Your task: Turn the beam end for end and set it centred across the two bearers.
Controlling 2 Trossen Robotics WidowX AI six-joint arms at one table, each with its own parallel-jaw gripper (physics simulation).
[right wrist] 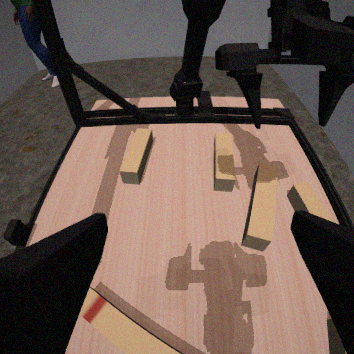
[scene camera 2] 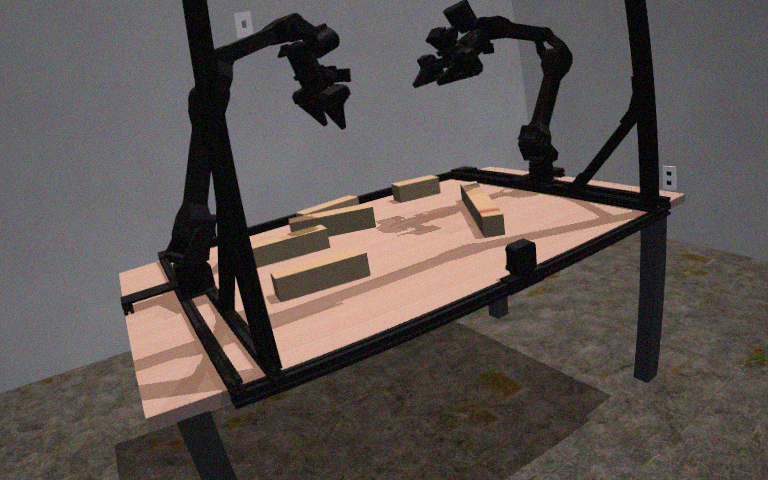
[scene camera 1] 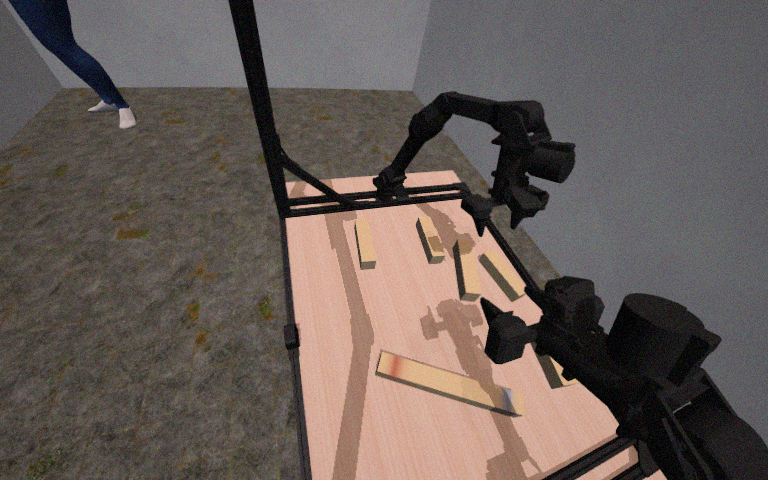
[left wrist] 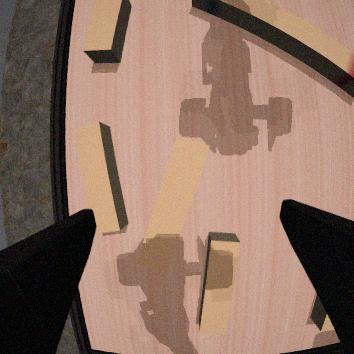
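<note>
The long beam lies flat on the table, apart from the shorter blocks. In scene camera 1 its red band is near its left end and its blue band near its right end. Several plain wooden blocks lie apart; I cannot tell which two are the bearers. Among them are one block, a second block and a third. My left gripper and right gripper are open and empty above the table.
A fourth block and a fifth lie along the rear rail. A black frame borders the table, with uprights. A small black box sits on the front rail.
</note>
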